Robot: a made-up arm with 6 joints.
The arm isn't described. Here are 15 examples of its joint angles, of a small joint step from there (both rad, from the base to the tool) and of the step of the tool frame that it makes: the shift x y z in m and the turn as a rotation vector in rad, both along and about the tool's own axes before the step.
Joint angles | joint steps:
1: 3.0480 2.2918 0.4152 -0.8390 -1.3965 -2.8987 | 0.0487 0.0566 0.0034 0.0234 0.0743 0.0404
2: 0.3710 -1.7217 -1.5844 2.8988 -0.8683 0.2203 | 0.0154 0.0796 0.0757 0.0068 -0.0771 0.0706
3: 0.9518 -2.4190 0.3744 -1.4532 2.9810 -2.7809 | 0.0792 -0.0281 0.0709 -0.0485 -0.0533 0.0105
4: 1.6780 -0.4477 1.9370 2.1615 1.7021 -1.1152 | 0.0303 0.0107 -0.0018 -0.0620 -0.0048 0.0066
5: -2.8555 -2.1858 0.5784 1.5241 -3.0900 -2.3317 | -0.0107 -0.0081 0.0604 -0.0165 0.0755 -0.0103
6: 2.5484 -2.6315 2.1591 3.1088 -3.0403 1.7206 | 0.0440 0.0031 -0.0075 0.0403 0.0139 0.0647
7: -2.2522 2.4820 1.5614 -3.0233 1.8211 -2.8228 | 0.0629 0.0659 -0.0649 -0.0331 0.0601 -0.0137
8: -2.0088 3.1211 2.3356 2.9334 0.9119 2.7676 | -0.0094 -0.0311 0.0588 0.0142 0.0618 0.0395
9: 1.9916 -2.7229 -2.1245 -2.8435 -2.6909 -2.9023 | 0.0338 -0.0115 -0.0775 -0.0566 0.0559 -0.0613
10: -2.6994 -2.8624 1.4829 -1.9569 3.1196 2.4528 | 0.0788 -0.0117 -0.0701 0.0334 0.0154 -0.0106
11: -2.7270 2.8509 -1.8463 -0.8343 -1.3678 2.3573 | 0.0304 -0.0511 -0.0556 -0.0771 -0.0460 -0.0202
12: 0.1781 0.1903 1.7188 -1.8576 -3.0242 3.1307 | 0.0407 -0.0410 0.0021 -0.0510 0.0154 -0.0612
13: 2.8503 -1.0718 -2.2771 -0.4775 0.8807 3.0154 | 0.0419 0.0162 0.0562 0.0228 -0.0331 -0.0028
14: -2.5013 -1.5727 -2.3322 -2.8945 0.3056 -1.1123 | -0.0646 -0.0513 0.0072 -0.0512 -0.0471 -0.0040
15: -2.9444 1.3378 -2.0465 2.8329 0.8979 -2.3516 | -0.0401 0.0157 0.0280 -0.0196 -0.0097 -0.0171
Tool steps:
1: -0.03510 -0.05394 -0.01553 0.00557 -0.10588 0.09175
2: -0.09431 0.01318 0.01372 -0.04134 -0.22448 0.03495
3: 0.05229 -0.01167 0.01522 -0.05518 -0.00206 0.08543
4: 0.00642 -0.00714 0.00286 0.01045 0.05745 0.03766
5: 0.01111 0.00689 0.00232 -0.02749 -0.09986 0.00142
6: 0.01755 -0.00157 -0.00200 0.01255 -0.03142 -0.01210
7: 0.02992 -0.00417 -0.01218 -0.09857 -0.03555 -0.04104
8: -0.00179 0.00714 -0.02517 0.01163 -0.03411 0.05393
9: 0.01661 0.00577 -0.01643 0.04374 -0.14500 -0.04203
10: 0.02587 0.03595 0.00789 0.11271 -0.05920 -0.05507
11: -0.01269 0.00578 0.03939 -0.06259 0.12685 -0.09560
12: -0.01138 0.01183 0.02492 0.05602 0.01178 -0.00404
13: -0.02752 -0.00012 0.01790 0.01470 -0.02671 -0.04440
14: 0.00761 -0.01356 0.01967 -0.01943 -0.02607 -0.01899
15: 0.00478 -0.00612 -0.01889 -0.01438 0.07517 -0.01935
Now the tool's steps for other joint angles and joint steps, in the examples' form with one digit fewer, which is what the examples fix.
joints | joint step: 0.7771 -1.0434 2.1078 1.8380 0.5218 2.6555 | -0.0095 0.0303 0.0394 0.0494 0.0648 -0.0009
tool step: -0.0038 0.0233 0.0092 -0.0103 -0.0468 0.0713
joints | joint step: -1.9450 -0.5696 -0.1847 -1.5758 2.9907 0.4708 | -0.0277 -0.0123 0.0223 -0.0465 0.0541 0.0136
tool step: 0.0151 -0.0113 -0.0030 0.0317 0.0229 0.0787
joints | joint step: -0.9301 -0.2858 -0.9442 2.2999 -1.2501 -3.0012 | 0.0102 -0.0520 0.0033 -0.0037 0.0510 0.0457
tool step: -0.0379 -0.0278 -0.0126 0.0025 -0.0776 0.0858
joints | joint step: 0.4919 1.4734 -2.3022 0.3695 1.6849 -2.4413 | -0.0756 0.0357 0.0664 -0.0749 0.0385 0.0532
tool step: 0.0051 0.0483 0.0201 -0.1983 -0.0275 0.0534
